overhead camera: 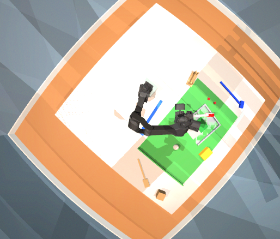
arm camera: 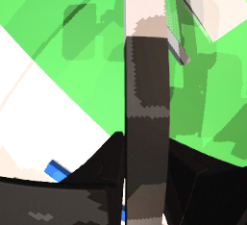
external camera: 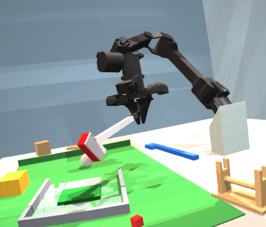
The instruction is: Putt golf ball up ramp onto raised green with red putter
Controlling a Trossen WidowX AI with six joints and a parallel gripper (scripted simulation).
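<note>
The red putter is 9 cm ahead of my gripper tip, 8 cm to the left of it and 1 cm above it. Also, from my gripper tip: blue putter: 44 cm to the left, 30 cm ahead, 12 cm below; then wooden stand: 32 cm to the left, 10 cm below, 6 cm behind; then white golf ball: 18 cm to the right, 15 cm ahead, 11 cm below.
</note>
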